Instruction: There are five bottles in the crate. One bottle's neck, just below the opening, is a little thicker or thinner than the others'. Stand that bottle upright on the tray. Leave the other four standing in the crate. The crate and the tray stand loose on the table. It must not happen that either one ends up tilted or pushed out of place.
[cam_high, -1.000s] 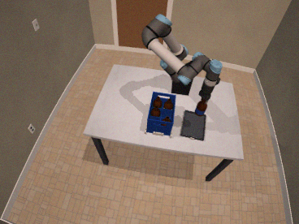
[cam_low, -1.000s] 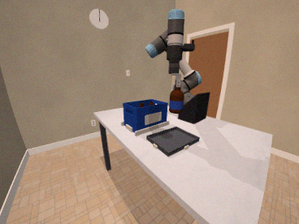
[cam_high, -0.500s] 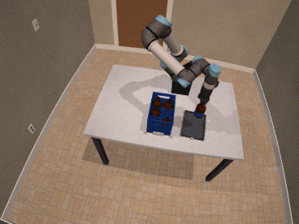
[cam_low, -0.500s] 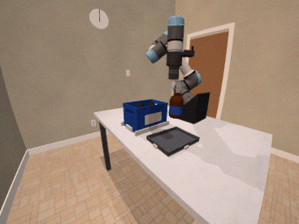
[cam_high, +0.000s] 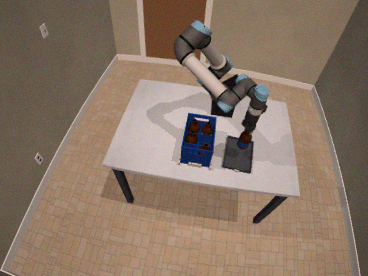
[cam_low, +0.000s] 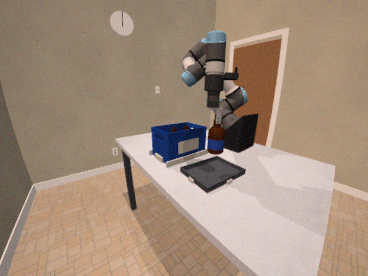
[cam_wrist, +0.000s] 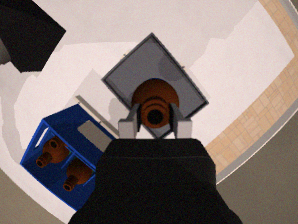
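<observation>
My gripper is now 7 cm above the bottle. Round my hand: dark tray: 25 cm below; then blue crate: 28 cm to the right, 18 cm below, 1 cm behind.
</observation>
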